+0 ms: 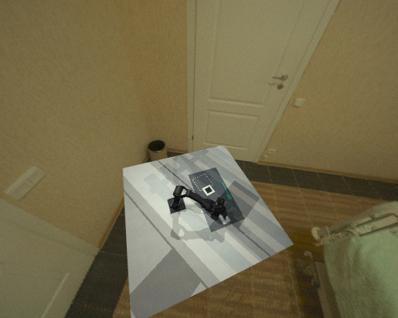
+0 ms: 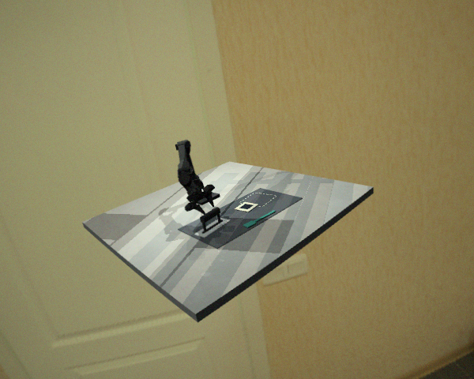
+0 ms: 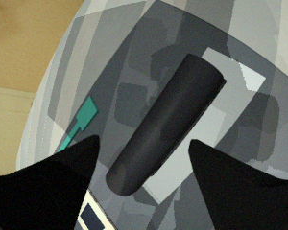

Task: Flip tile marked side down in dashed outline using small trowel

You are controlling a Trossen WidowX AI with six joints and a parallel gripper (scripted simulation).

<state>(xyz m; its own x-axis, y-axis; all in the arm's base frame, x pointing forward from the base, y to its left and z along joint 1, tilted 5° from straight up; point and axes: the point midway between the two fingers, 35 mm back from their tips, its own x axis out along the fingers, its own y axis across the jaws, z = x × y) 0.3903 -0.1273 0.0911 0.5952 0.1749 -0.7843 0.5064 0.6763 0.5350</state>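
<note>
My gripper tip is 190 mm to the right of the dark mat, 110 mm above it and 10 mm past it. The rest, counted from my gripper tip: tile (250 mm to the left, 90 mm below, 60 mm behind).
</note>
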